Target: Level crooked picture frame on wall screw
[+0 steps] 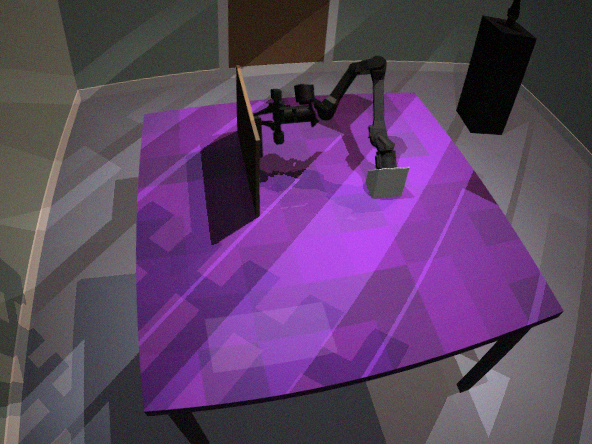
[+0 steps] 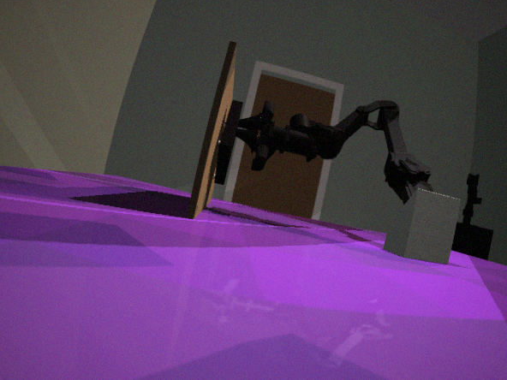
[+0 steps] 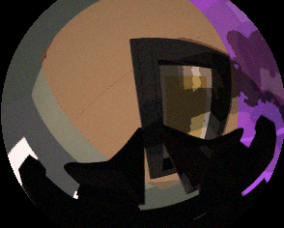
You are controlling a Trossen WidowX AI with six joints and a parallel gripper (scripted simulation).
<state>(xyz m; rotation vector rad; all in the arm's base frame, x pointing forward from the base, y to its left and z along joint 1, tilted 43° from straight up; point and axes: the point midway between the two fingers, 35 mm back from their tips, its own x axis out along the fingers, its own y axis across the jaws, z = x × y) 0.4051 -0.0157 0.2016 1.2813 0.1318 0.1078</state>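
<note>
Right now the dark picture frame is 5 cm below my gripper tip and 2 cm to the left of it. From my gripper tip the other things lie so: wooden wall panel: 6 cm below, 1 cm to the left, 1 cm ahead.
</note>
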